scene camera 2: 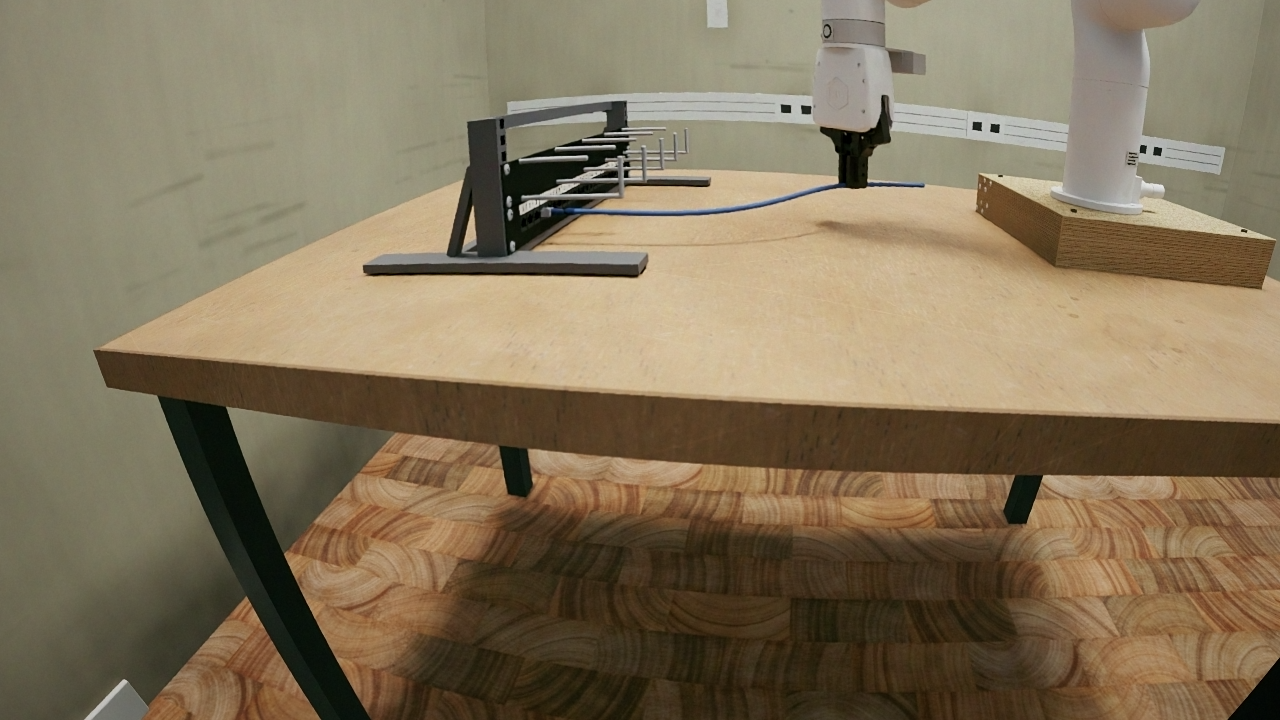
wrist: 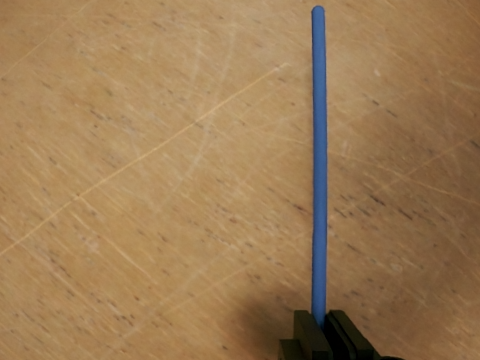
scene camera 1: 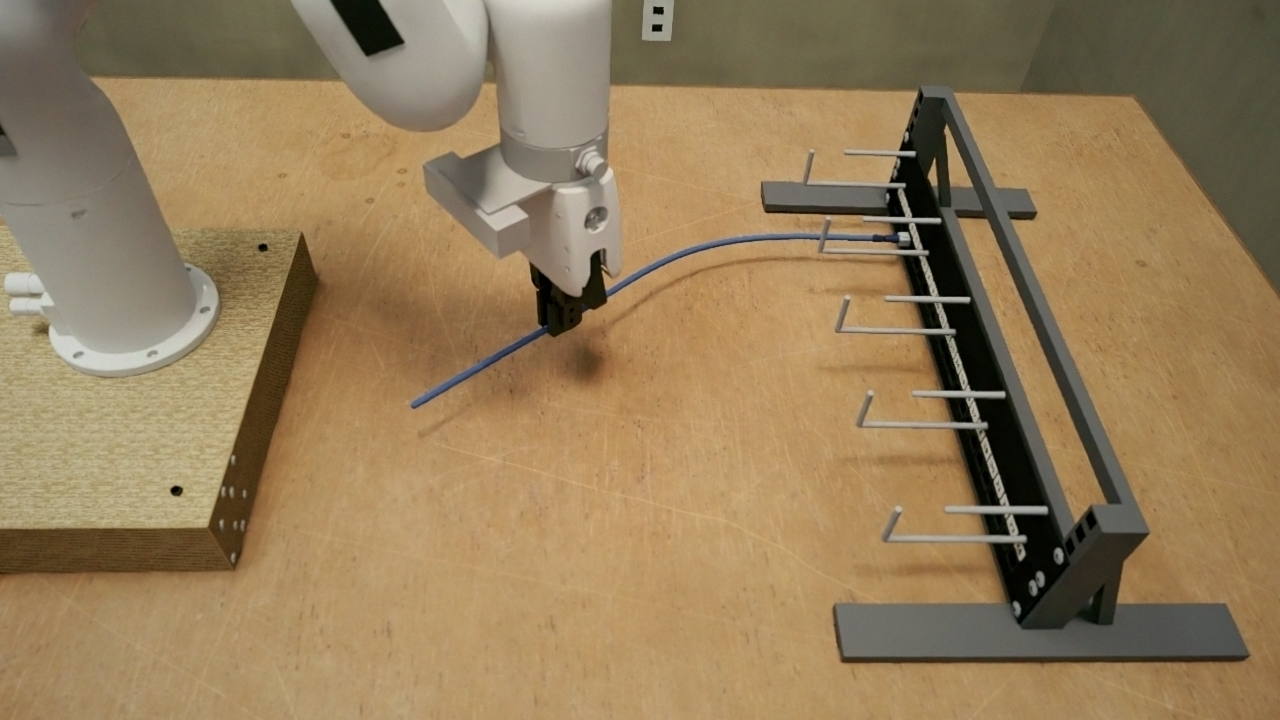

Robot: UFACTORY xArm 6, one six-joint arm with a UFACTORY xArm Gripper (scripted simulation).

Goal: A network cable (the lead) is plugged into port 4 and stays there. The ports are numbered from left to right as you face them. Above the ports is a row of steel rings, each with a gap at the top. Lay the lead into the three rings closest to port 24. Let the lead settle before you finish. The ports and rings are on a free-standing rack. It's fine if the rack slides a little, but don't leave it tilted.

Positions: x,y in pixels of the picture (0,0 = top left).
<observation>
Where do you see a rack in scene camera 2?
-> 510,216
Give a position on a rack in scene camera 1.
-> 1046,581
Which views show my gripper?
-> Scene camera 2, the wrist view and scene camera 1: all of them.
</observation>
